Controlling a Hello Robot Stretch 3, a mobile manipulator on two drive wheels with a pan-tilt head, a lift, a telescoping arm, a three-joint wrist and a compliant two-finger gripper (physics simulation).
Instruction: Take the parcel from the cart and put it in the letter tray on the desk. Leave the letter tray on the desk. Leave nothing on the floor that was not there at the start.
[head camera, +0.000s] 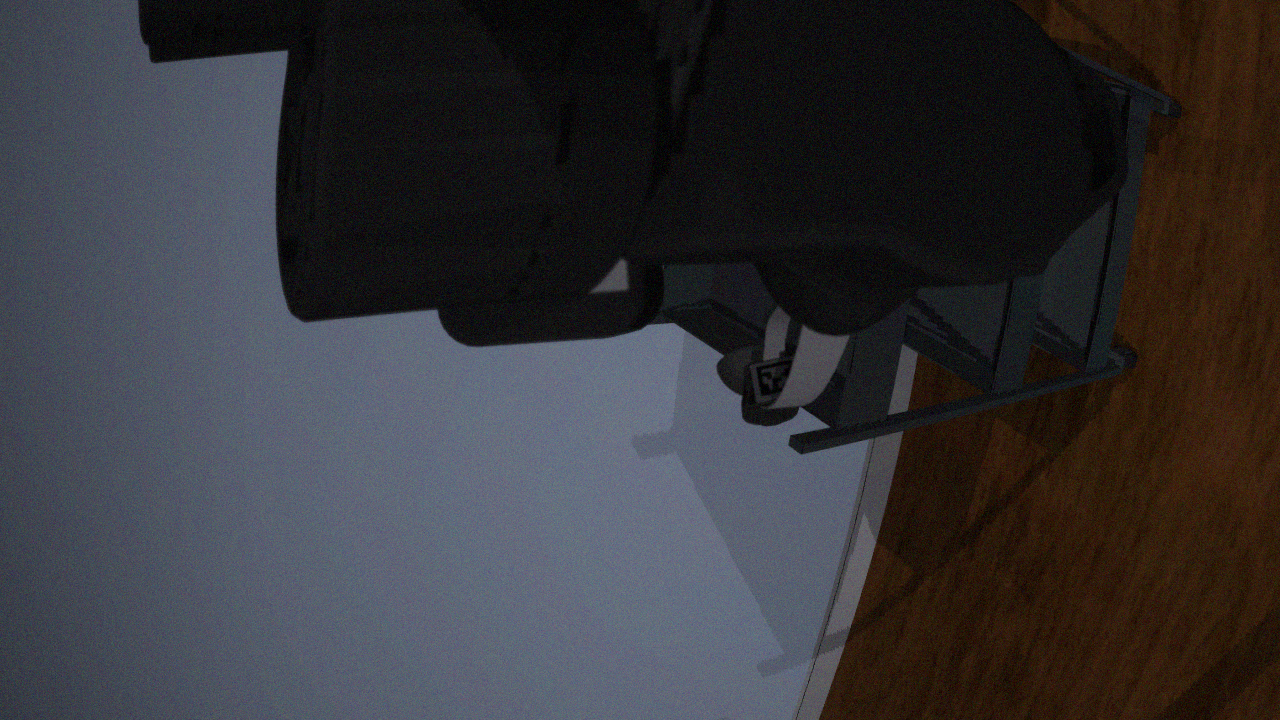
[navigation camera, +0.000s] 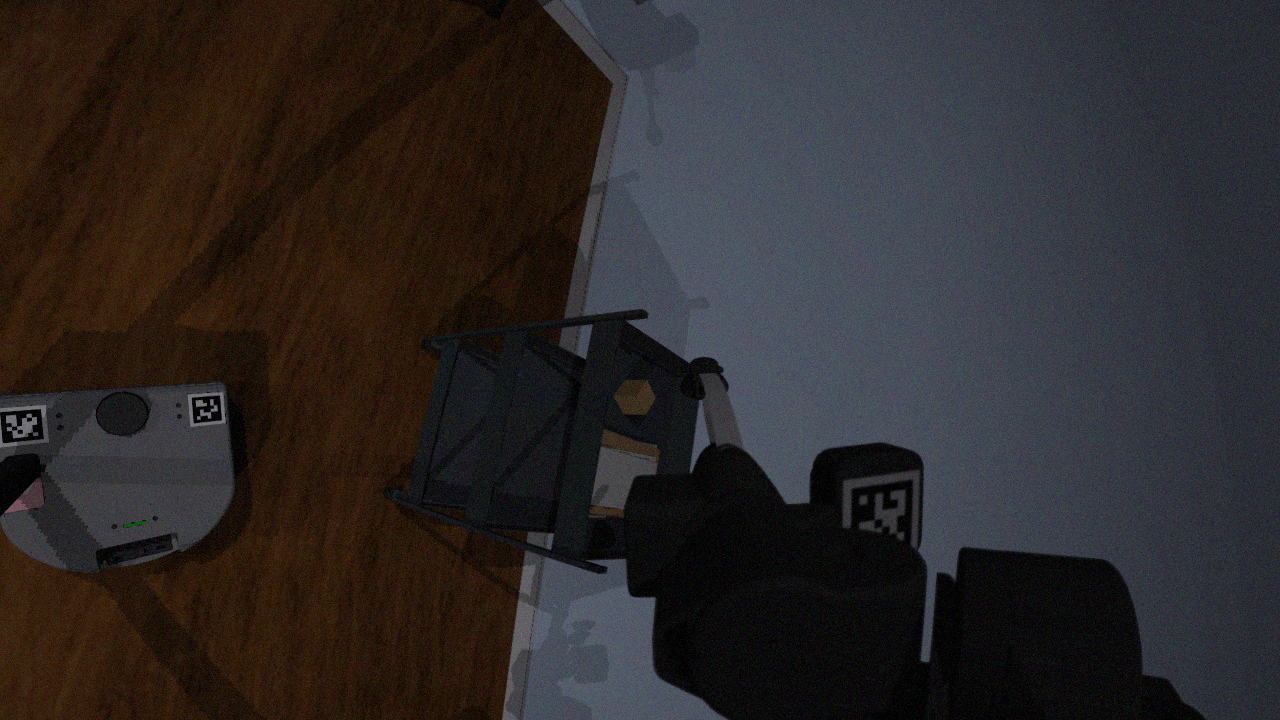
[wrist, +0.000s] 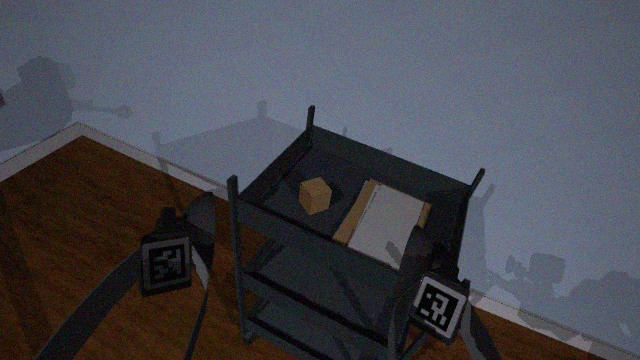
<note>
The pictures show: my gripper, a parcel, a flat box and a dark cart.
My gripper also shows in the wrist view.
</note>
